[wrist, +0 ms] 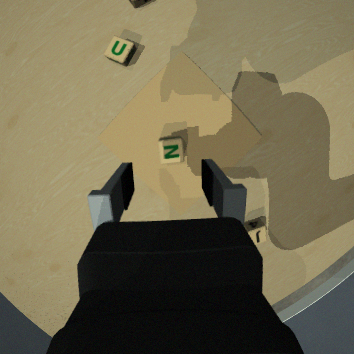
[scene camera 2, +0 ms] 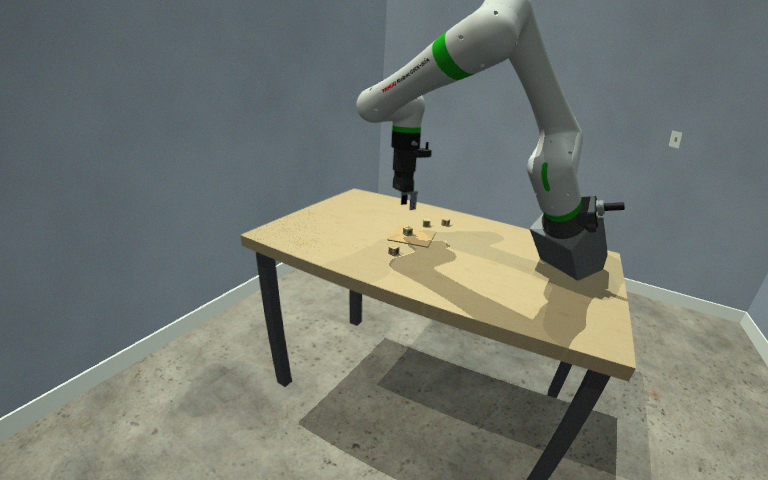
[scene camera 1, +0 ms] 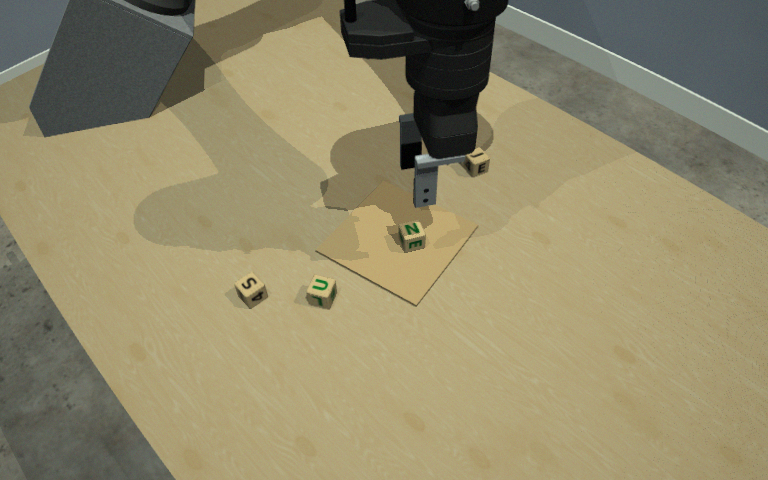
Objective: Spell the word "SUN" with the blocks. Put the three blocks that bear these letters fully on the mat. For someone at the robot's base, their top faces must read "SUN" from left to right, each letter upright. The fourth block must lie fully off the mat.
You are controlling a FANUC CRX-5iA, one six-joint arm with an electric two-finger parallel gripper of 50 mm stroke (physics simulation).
Observation:
In view: the gripper [scene camera 1: 417,184], a mat [scene camera 1: 367,243], a U block [scene camera 1: 321,292], an S block [scene camera 1: 252,291] and an N block [scene camera 1: 412,236].
The mat also shows in the wrist view [wrist: 180,99]. The gripper also shows in the wrist view [wrist: 166,174] and in scene camera 2 [scene camera 2: 408,206].

